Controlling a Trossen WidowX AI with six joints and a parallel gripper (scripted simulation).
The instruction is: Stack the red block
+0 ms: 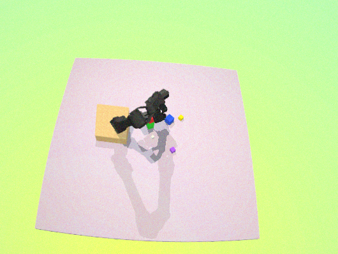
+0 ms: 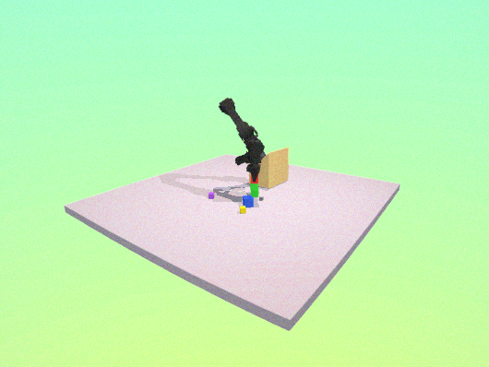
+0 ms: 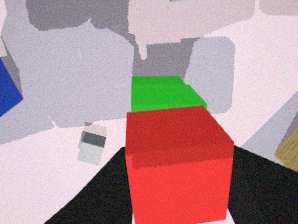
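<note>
My gripper tip is now 1 cm below the red block. Round my gripper tip: small yellow block (20 cm ahead, 6 cm to the left, 7 cm below); white cube (1 cm ahead, 8 cm to the right, 7 cm below); blue block (12 cm ahead, 4 cm to the left, 6 cm below).
</note>
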